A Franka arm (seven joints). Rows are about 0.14 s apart.
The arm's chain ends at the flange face. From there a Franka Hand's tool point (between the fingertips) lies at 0.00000 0.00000 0.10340 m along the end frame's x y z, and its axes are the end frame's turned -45 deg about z.
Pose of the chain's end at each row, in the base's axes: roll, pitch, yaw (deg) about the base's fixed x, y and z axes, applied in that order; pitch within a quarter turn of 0, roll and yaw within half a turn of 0; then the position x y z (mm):
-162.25 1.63 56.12 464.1 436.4 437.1
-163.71 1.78 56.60 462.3 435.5 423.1
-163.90 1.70 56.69 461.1 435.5 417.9
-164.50 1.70 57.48 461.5 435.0 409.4
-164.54 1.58 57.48 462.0 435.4 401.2
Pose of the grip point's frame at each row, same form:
-166.10 -11.27 99.49 436.4 451.6 338.7
-167.07 -10.15 100.19 436.4 448.9 323.9
-167.27 -10.08 100.32 435.5 448.8 318.6
-167.71 -9.67 101.21 436.6 447.4 309.8
-167.82 -9.73 101.23 437.3 447.9 301.6

